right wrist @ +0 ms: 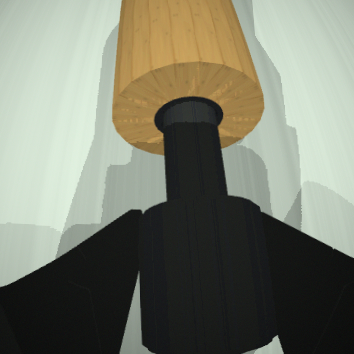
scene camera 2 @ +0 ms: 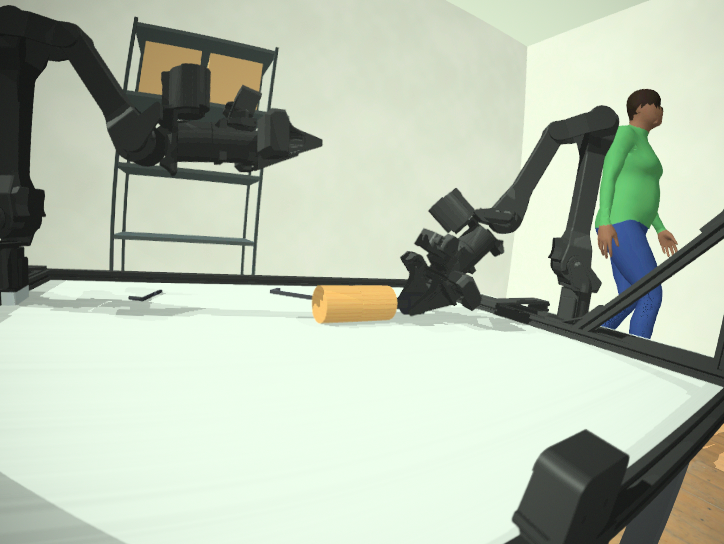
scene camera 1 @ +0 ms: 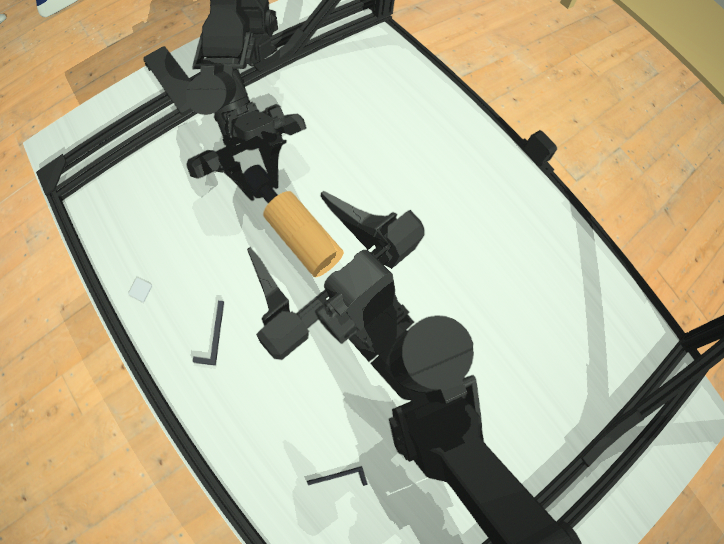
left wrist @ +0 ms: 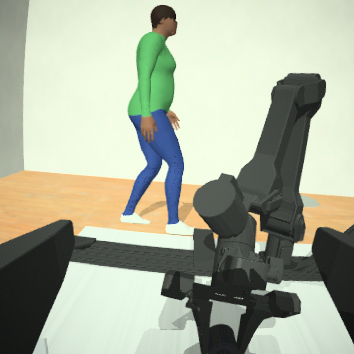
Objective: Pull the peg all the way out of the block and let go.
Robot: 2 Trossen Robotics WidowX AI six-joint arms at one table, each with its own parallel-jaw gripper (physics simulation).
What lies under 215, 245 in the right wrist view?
A dark peg.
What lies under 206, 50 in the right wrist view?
A wooden cylindrical block.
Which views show the wooden cylindrical block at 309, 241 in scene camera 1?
The right wrist view, scene camera 2 and scene camera 1 only.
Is my left gripper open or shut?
Open.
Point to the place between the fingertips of my left gripper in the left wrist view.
At 197, 237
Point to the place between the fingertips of my left gripper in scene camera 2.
309, 148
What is my left gripper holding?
Nothing.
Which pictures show my left gripper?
Scene camera 2, scene camera 1 and the left wrist view only.
